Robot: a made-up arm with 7 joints.
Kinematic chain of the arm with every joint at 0, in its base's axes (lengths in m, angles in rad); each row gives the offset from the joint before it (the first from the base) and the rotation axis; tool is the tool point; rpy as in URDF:
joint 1: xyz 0 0 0.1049 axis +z
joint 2: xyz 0 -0.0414 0.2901 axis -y
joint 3: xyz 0 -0.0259 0.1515 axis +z
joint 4: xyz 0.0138 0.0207 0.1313 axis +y
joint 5: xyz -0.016 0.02 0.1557 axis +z
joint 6: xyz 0 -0.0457 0.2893 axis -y
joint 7: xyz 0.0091 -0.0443 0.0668 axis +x
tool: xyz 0 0 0 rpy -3.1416 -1.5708 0
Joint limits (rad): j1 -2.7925..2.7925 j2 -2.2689..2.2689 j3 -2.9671..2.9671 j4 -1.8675..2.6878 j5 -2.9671..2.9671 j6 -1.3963..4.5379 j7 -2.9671..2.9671
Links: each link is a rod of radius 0.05 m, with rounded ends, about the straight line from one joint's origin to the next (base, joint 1, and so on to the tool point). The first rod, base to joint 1, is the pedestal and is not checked.
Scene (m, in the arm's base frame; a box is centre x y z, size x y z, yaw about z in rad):
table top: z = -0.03
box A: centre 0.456 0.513 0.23 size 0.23 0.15 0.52 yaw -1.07
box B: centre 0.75 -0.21 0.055 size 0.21 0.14 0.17 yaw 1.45
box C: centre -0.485 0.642 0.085 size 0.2 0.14 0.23 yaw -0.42
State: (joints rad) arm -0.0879 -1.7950 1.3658 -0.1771 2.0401 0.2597 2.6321
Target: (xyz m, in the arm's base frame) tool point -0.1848 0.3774 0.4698
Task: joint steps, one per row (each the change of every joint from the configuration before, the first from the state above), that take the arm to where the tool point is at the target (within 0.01 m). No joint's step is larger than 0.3 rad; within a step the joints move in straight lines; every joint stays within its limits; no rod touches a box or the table.
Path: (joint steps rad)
1: 0.0643 0.2453 0.1497 0.2321 0.0052 -0.0760 0.0670
2: 0.0644 0.2453 0.1497 0.2322 0.0051 -0.0760 0.0670
3: 0.0643 0.2452 0.1497 0.2321 0.0052 -0.0759 0.0670
4: 0.0643 0.2453 0.1497 0.2322 0.0051 -0.0760 0.0670
5: 0.0643 0.2453 0.1497 0.2321 0.0052 -0.0760 0.0670
6: 0.0999 -0.2612 -0.1263 0.2167 -0.0228 0.1320 -0.0838
7: 0.0998 -0.2612 -0.1263 0.2167 -0.0228 0.1321 -0.0837
8: 0.0999 -0.2612 -0.1262 0.2167 -0.0228 0.1321 -0.0838
9: 0.0998 -0.2612 -0.1263 0.2167 -0.0228 0.1320 -0.0837

